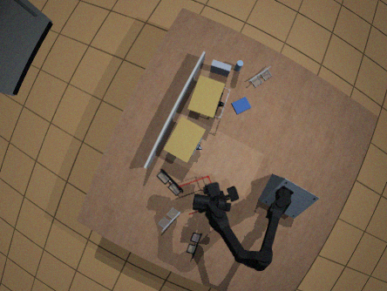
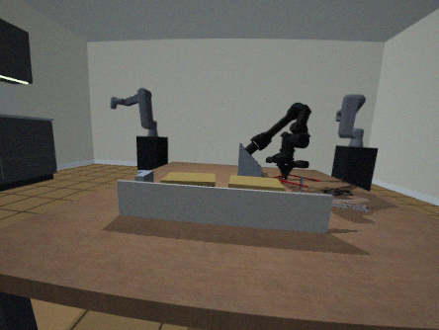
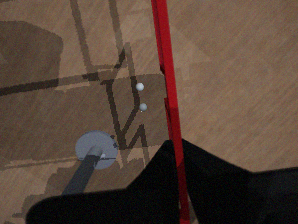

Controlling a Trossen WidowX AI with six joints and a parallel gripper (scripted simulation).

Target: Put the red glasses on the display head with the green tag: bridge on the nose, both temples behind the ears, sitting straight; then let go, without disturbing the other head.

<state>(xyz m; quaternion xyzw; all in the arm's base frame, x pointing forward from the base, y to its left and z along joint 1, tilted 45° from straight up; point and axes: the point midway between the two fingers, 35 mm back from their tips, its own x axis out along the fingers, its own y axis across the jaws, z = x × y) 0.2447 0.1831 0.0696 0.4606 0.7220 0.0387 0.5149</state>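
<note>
My gripper tip is now 20 mm short of the small post, 70 mm to the right of it and 40 mm above it. The rest, counted from my gripper tip: grey box (290 mm ahead, 530 mm to the right); long white panel (370 mm ahead, 250 mm to the right, 10 mm below); blue square (110 mm ahead, 440 mm to the right, 60 mm below).
</note>
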